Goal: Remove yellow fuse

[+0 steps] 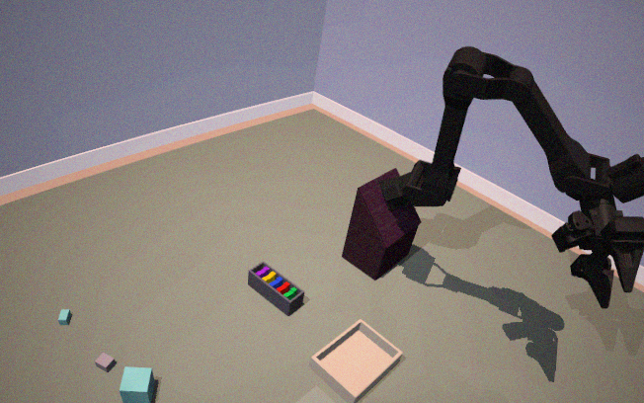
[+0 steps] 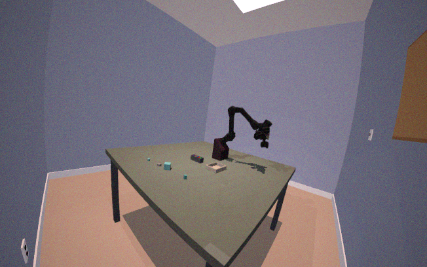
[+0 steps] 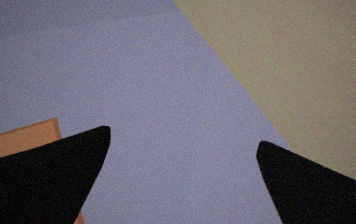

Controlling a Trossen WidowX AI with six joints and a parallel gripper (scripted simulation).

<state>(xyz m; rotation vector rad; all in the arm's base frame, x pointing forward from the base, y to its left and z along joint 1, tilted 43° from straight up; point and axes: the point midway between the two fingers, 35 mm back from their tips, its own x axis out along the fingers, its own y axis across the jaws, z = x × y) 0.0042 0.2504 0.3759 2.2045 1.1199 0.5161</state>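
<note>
My gripper tip is now 27 cm short of the yellow fuse, 50 cm to the left of it and 22 cm above it. Also, from my gripper tip: tray (25 cm ahead, 26 cm to the right, 25 cm below).
</note>
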